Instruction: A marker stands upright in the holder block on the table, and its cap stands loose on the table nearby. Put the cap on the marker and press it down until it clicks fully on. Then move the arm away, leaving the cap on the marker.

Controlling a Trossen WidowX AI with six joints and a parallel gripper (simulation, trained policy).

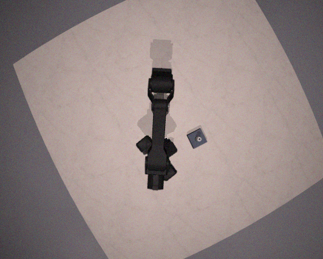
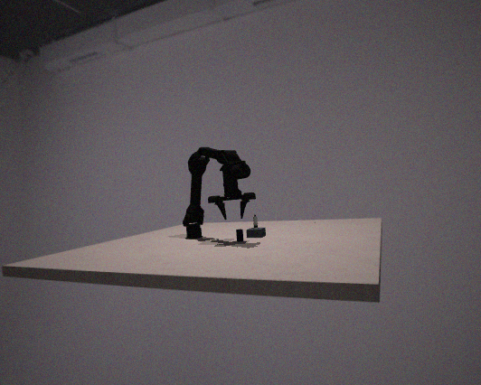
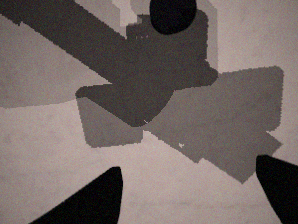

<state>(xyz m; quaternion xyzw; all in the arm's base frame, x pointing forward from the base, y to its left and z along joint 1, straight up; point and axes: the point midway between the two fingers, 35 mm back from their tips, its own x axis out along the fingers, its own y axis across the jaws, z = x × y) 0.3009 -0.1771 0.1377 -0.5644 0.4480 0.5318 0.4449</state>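
My gripper tip is now 1 cm past the black cap, 8 cm to the right of it and 8 cm above it. From my gripper tip the other things lie so: holder block 2 cm ahead, 20 cm to the left, 8 cm below.
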